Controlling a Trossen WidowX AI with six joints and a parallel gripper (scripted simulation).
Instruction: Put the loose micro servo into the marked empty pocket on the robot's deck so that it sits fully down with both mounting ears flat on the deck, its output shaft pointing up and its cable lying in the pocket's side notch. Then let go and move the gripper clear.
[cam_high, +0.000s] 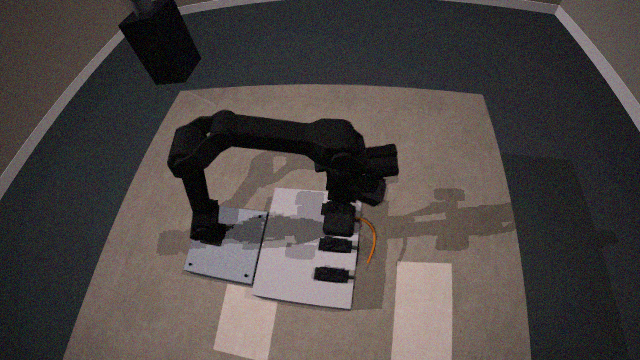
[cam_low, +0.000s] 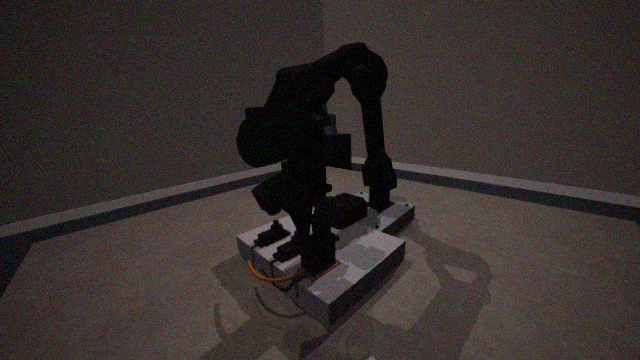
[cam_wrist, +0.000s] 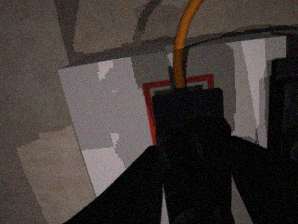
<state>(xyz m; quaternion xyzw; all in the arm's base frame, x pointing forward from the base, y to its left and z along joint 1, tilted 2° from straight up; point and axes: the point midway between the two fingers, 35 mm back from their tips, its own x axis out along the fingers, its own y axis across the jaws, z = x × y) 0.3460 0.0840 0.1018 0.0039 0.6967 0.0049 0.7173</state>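
Right now the deck is 12 cm behind my gripper tip, 8 cm to the right of it and 8 cm below it.
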